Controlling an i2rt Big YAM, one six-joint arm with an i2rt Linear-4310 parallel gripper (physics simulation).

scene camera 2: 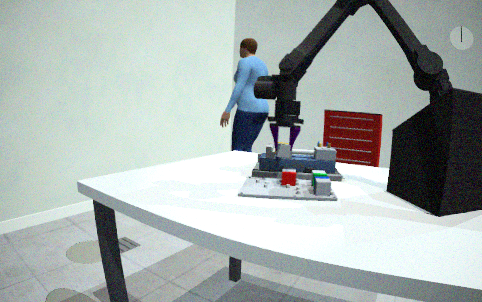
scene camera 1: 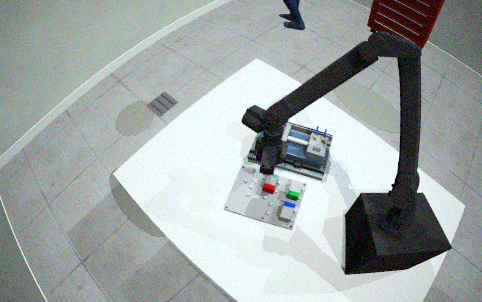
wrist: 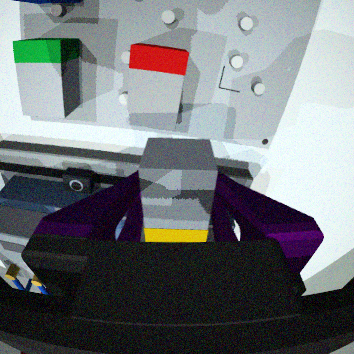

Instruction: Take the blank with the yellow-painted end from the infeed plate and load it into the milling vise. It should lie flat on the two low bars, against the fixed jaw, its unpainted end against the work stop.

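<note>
My gripper [scene camera 2: 284, 146] [wrist: 176, 176] is shut on the grey blank [scene camera 2: 285, 151] [wrist: 179, 200], one purple finger on each side. The blank looks about level, its yellow end towards the palm side in the wrist view, its plain grey end facing the infeed plate [scene camera 1: 240, 200] [scene camera 2: 252, 193] [wrist: 287, 45]. It is over the left end of the milling vise [scene camera 1: 320, 168] [scene camera 2: 305, 164] [wrist: 30, 194], beside an upright grey jaw [scene camera 2: 270, 151]; the exact gap cannot be told. The arm hides the blank in scene camera 1. The low bars and work stop cannot be made out.
Red-ended [scene camera 1: 269, 188] [scene camera 2: 288, 177] [wrist: 157, 90], green-ended [scene camera 1: 293, 195] [scene camera 2: 318, 173] [wrist: 40, 85] and blue-ended [scene camera 1: 286, 213] [scene camera 2: 322, 187] blanks stand on the plate. A block with blue and yellow fittings [scene camera 1: 317, 145] [scene camera 2: 325, 153] stands at the vise's right end.
</note>
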